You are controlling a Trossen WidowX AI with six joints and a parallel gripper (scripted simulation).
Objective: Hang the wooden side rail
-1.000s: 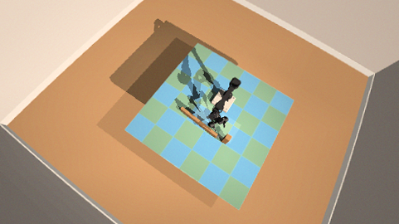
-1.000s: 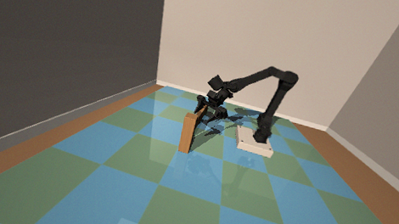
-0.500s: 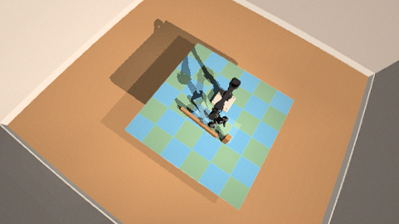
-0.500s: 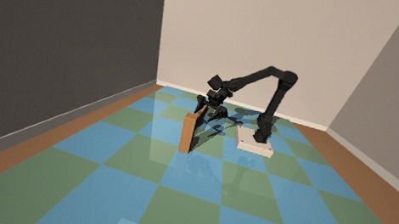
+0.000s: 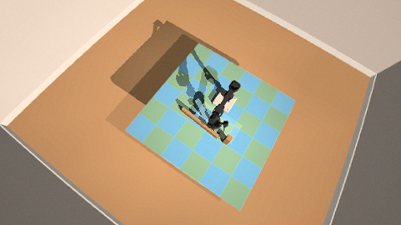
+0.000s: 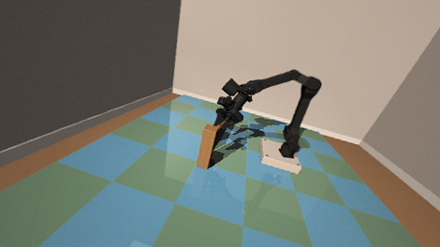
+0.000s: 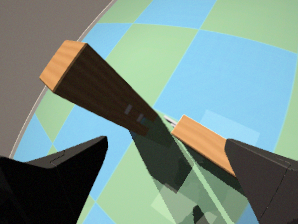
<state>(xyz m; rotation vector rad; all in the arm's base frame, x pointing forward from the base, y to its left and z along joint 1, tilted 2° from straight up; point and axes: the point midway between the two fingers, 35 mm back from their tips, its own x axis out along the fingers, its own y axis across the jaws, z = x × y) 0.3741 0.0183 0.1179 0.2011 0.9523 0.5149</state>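
My gripper tip is now 3 cm short of the wooden headboard post, 10 cm to the right of it and 4 cm above it.
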